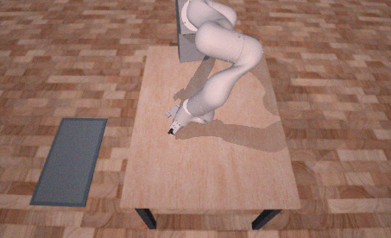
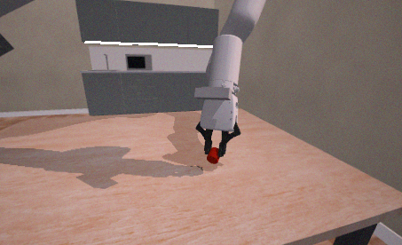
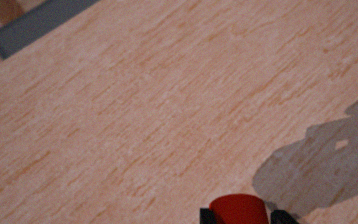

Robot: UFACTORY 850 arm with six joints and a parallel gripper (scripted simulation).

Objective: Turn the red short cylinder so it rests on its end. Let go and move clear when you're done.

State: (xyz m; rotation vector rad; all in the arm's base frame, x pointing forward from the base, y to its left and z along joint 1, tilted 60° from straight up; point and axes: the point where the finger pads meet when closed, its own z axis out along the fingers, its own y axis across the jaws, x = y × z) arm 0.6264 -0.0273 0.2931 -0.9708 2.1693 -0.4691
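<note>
The red short cylinder lies 1 cm to the right of my hand and 2 cm below it.
</note>
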